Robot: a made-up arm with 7 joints. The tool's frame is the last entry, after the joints.
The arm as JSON. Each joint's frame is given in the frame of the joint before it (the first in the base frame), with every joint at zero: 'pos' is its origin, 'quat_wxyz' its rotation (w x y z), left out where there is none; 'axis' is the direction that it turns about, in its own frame. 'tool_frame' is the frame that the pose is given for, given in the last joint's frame.
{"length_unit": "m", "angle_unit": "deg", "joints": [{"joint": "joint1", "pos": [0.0, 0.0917, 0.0], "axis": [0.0, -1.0, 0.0]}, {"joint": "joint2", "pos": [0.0, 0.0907, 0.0], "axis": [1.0, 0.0, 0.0]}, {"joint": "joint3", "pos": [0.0, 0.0, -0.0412], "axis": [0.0, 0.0, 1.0]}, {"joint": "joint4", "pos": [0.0, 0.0, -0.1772], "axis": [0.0, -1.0, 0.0]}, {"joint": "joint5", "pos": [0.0, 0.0, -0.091], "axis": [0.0, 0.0, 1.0]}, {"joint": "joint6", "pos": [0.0, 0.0, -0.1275], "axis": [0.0, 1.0, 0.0]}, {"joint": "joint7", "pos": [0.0, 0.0, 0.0], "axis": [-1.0, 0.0, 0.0]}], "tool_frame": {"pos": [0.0, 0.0, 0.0]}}
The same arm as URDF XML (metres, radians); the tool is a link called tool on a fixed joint. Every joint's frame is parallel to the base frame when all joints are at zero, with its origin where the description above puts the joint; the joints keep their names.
<robot name="arm">
  <link name="base_link"/>
  <link name="link1"/>
  <link name="link2"/>
  <link name="link3"/>
  <link name="link4"/>
  <link name="link5"/>
  <link name="link6"/>
  <link name="link7"/>
  <link name="tool"/>
  <joint name="joint1" type="continuous">
    <parent link="base_link"/>
    <child link="link1"/>
    <origin xyz="0 0.0917 0"/>
    <axis xyz="0 -1 0"/>
  </joint>
  <joint name="joint2" type="continuous">
    <parent link="link1"/>
    <child link="link2"/>
    <origin xyz="0 0.0907 0"/>
    <axis xyz="1 0 0"/>
  </joint>
  <joint name="joint3" type="continuous">
    <parent link="link2"/>
    <child link="link3"/>
    <origin xyz="0 0 -0.0412"/>
    <axis xyz="0 0 1"/>
  </joint>
  <joint name="joint4" type="continuous">
    <parent link="link3"/>
    <child link="link4"/>
    <origin xyz="0 0 -0.1772"/>
    <axis xyz="0 -1 0"/>
  </joint>
  <joint name="joint5" type="continuous">
    <parent link="link4"/>
    <child link="link5"/>
    <origin xyz="0 0 -0.091"/>
    <axis xyz="0 0 1"/>
  </joint>
  <joint name="joint6" type="continuous">
    <parent link="link5"/>
    <child link="link6"/>
    <origin xyz="0 0 -0.1275"/>
    <axis xyz="0 1 0"/>
  </joint>
  <joint name="joint7" type="continuous">
    <parent link="link6"/>
    <child link="link7"/>
    <origin xyz="0 0 0"/>
    <axis xyz="-1 0 0"/>
  </joint>
  <joint name="tool_joint" type="fixed">
    <parent link="link7"/>
    <child link="tool"/>
    <origin xyz="0 0 0"/>
  </joint>
</robot>

